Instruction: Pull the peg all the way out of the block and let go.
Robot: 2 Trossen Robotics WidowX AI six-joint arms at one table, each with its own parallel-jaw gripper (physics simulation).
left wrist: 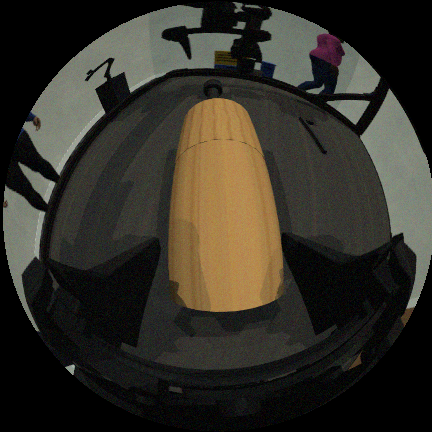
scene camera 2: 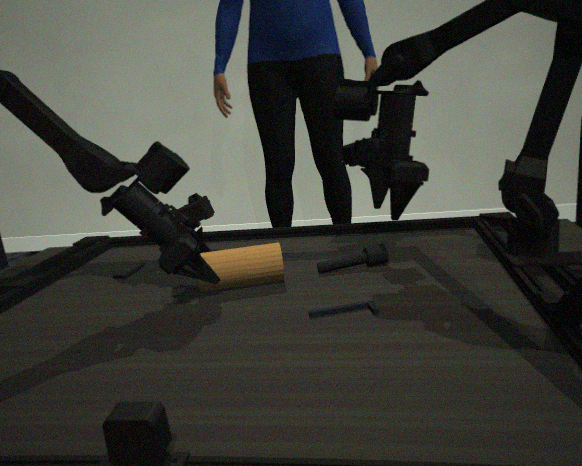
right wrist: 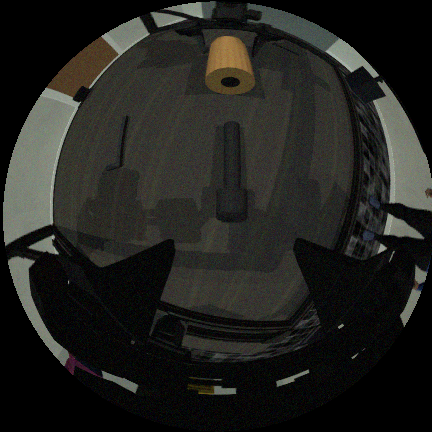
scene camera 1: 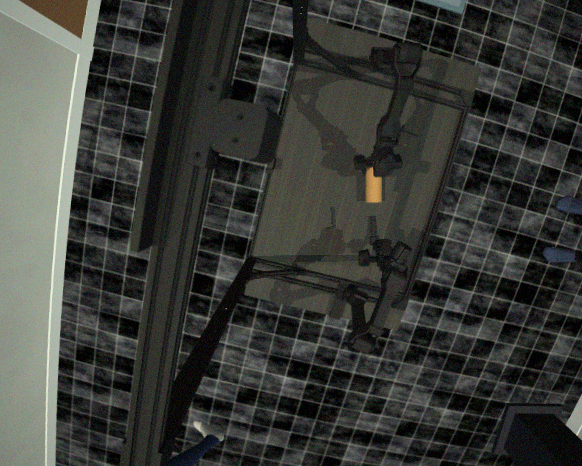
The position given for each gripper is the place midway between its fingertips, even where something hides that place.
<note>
The right gripper (scene camera 2: 385,214) is open, with nothing in its grasp. Also in view: a dark peg (scene camera 2: 374,255). Also in view: the left gripper (scene camera 2: 218,273) and a wooden block (scene camera 2: 258,264).
The wooden block also shows in the left wrist view (left wrist: 224,250) and in the right wrist view (right wrist: 228,70). The left gripper shows as well in the left wrist view (left wrist: 220,241) and in the right wrist view (right wrist: 228,53). The right gripper shows as well in the left wrist view (left wrist: 214,57) and in the right wrist view (right wrist: 236,245).
</note>
